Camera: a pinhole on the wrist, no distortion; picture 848 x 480 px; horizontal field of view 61.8 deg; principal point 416.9 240.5 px. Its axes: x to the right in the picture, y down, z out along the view. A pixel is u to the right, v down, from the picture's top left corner.
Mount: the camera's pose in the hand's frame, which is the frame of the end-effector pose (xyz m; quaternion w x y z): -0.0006 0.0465 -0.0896 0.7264 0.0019 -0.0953 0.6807
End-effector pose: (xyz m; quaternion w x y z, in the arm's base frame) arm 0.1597 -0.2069 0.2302 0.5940 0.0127 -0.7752 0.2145
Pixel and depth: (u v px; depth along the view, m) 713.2 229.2 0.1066
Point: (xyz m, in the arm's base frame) 0.1222 -0.1477 0.1915
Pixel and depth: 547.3 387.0 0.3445
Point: -0.0531 -0.2578 0.0521
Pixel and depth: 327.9 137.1 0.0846
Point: 0.1592 -0.1831 0.2235
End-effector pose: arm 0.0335 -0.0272 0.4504 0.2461 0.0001 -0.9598 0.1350
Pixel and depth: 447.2 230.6 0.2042
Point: 0.0005 -0.0312 0.3366
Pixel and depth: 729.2 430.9 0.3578
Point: 0.0135 0.0495 0.1154
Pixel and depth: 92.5 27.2 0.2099
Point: -0.0382 -0.1321 0.3912
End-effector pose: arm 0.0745 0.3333 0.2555 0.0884 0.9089 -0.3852 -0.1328
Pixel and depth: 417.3 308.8 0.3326
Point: -0.0527 0.3724 0.0492
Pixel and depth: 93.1 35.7 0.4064
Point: 0.1508 0.4168 -0.0886
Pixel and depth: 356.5 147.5 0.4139
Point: 0.0044 0.3508 -0.0585
